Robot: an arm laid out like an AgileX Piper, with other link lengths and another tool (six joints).
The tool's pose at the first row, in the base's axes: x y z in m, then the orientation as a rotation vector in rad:
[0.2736 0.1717 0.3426 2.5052 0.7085 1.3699]
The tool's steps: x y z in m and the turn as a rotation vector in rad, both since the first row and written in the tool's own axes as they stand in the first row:
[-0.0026 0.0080 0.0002 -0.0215 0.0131 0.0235]
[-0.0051 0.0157 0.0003 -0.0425 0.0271 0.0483]
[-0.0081 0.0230 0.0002 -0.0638 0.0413 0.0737]
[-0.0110 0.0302 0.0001 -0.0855 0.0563 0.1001]
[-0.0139 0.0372 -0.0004 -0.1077 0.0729 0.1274]
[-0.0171 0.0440 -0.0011 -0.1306 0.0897 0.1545]
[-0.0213 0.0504 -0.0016 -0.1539 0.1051 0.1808]
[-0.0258 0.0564 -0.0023 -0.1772 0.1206 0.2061]
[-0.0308 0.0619 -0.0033 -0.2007 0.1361 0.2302]
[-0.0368 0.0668 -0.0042 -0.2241 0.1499 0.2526]
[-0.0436 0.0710 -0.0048 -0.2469 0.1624 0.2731]
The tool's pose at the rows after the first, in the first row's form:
[0.2751 0.1635 0.3437 2.4980 0.6654 1.3955]
[0.2765 0.1556 0.3448 2.4909 0.6212 1.4223]
[0.2773 0.1478 0.3455 2.4831 0.5760 1.4490]
[0.2781 0.1401 0.3462 2.4744 0.5293 1.4767]
[0.2786 0.1326 0.3471 2.4642 0.4813 1.5062]
[0.2787 0.1250 0.3478 2.4523 0.4329 1.5353]
[0.2784 0.1174 0.3475 2.4396 0.3848 1.5616]
[0.2776 0.1099 0.3469 2.4254 0.3379 1.5873]
[0.2762 0.1026 0.3459 2.4097 0.2924 1.6120]
[0.2743 0.0953 0.3439 2.3934 0.2488 1.6334]
[0.2720 0.0883 0.3409 2.3769 0.2078 1.6522]

